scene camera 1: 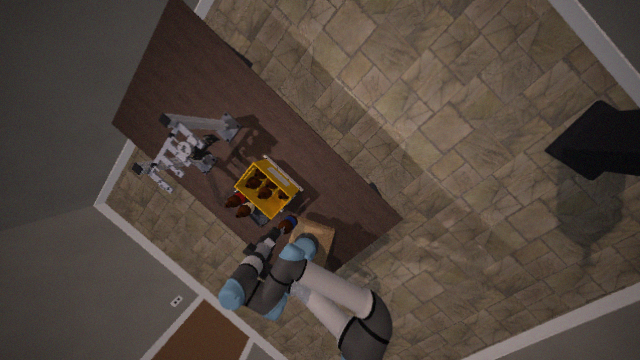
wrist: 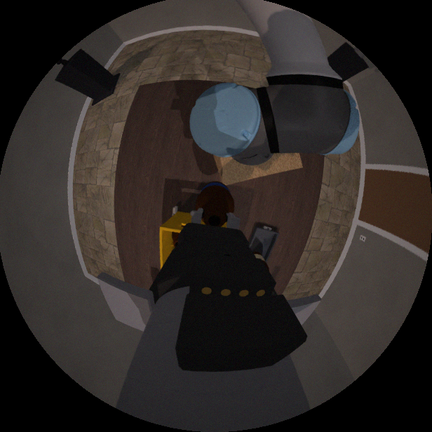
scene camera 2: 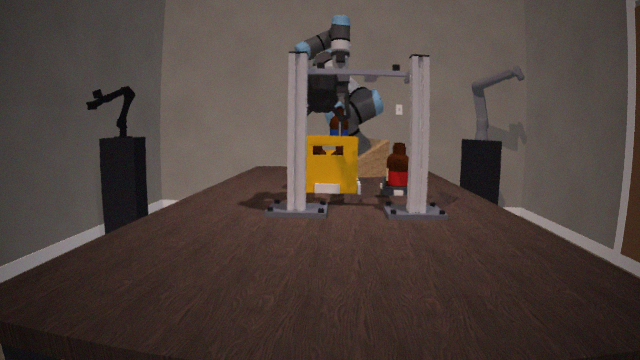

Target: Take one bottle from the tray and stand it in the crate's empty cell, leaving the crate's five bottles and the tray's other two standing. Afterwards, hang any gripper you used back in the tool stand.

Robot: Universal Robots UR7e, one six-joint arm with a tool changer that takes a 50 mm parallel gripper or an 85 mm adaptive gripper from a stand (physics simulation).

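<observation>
My gripper is shut on the upper part of the blue-banded bottle. The bottle is upright and raised, near the crate's end in scene camera 1. The yellow crate holds brown bottles; its near wall and the gripper hide parts of the inside, and I cannot tell which cell is empty. The dark tray carries the standing red-banded bottle and the cream-banded bottle.
The tool stand rises beyond the crate and tray. A wooden block lies near the arm's base, under the arm. Pedestals with small arms stand on both sides of the table.
</observation>
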